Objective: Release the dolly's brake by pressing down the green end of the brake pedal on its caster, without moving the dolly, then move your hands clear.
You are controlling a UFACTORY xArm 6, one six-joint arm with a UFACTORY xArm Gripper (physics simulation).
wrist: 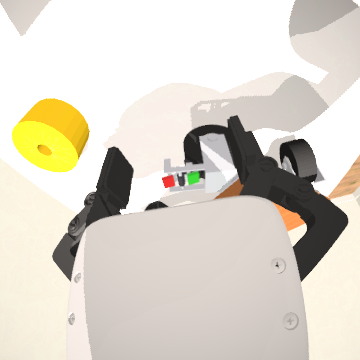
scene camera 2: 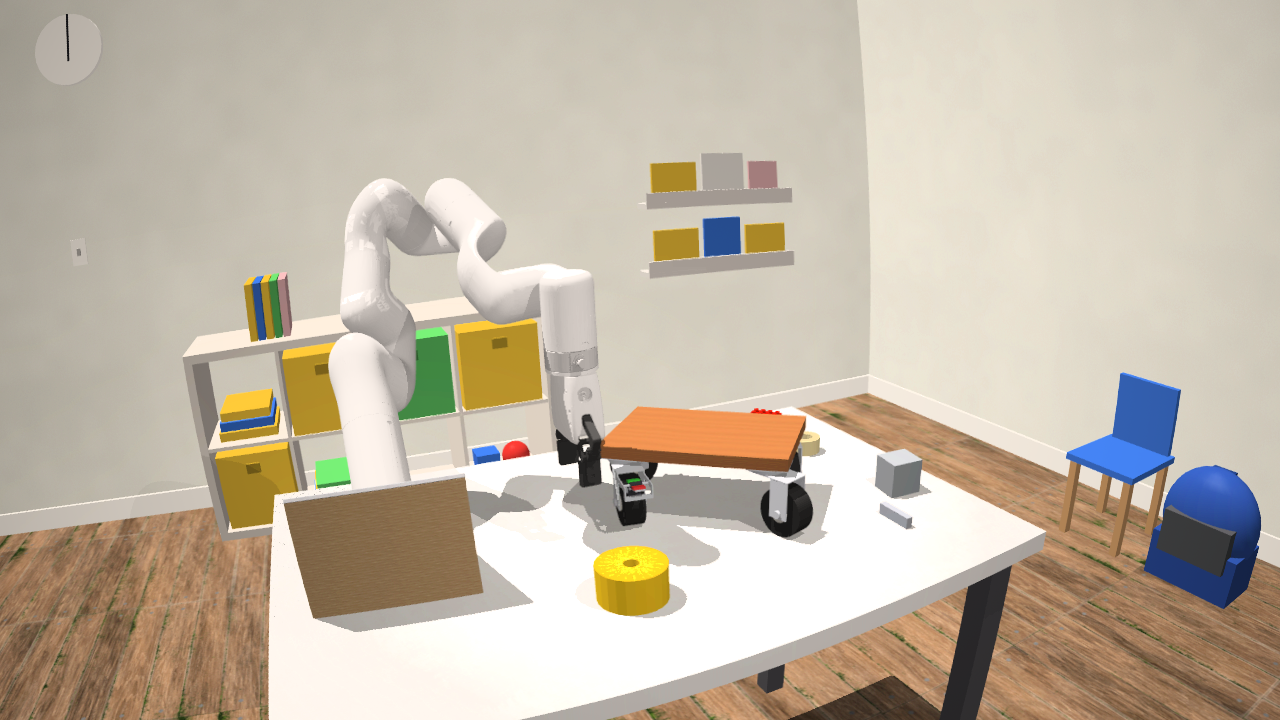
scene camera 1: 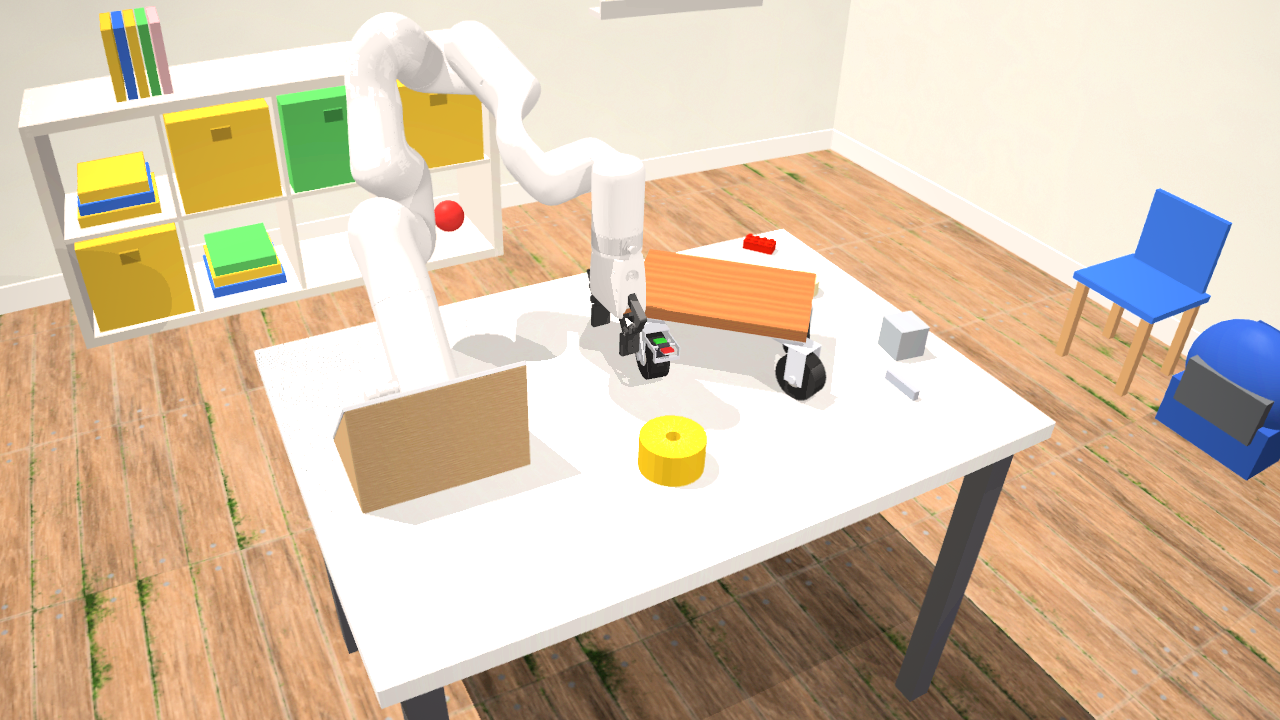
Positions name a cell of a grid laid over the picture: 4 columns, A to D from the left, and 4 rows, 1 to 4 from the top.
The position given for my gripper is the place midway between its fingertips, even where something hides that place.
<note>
I see my gripper (scene camera 2: B3), a dolly (scene camera 1: C2), a yellow cylinder (scene camera 2: B4) and a grey cube (scene camera 1: C2).
The dolly also shows in the wrist view (wrist: C2) and in scene camera 2 (scene camera 2: C3). The yellow cylinder also shows in the wrist view (wrist: A2) and in scene camera 1 (scene camera 1: C3). The grey cube shows as well in scene camera 2 (scene camera 2: C3). The wrist view misses the grey cube, which is hidden by my gripper.
</note>
